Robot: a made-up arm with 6 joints.
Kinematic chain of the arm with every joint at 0, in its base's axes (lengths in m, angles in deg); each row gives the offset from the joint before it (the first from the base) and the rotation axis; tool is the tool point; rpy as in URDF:
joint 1: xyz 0 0 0.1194 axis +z
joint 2: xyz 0 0 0 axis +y
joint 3: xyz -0.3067 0 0.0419 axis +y
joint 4: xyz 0.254 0 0.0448 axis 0.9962 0 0.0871
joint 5: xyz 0 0 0 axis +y
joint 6: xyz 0.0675 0 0.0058 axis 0.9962 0 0.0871
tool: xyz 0 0 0 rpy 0 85 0
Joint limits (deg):
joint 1: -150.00..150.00
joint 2: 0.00..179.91
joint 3: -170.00..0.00
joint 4: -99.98..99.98
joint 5: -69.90..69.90
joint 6: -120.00..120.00
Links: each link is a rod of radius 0.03 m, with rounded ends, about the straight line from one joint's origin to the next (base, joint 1, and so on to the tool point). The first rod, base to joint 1, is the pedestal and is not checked.
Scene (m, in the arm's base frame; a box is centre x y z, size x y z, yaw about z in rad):
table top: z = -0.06
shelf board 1: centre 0.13 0.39 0 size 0.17 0.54 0.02 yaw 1.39
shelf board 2: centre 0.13 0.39 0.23 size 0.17 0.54 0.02 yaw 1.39
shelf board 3: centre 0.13 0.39 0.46 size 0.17 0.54 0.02 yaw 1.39
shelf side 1: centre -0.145 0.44 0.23 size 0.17 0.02 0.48 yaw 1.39
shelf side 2: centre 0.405 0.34 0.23 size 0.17 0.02 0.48 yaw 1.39
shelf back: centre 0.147 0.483 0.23 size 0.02 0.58 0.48 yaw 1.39
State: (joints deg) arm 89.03 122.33 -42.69 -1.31 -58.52 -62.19
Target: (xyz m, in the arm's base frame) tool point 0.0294 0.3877 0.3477
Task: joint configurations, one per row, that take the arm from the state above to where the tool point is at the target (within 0.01 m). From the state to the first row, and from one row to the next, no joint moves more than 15 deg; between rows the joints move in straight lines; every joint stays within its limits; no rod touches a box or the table.
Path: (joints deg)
1: 91.09 117.46 -30.75 -1.89 -58.30 -62.19
2: 93.15 112.58 -18.80 -2.47 -58.09 -62.19
3: 92.13 97.69 -23.35 -2.41 -60.71 -62.19
4: 91.11 82.79 -27.90 -2.35 -63.32 -62.19
5: 90.09 67.90 -32.45 -2.30 -65.94 -62.19
6: 88.58 78.66 -43.85 -1.77 -64.51 -62.19
7: 87.06 89.43 -55.25 -1.25 -63.07 -62.19
8: 85.55 100.20 -66.65 -0.72 -61.64 -62.19

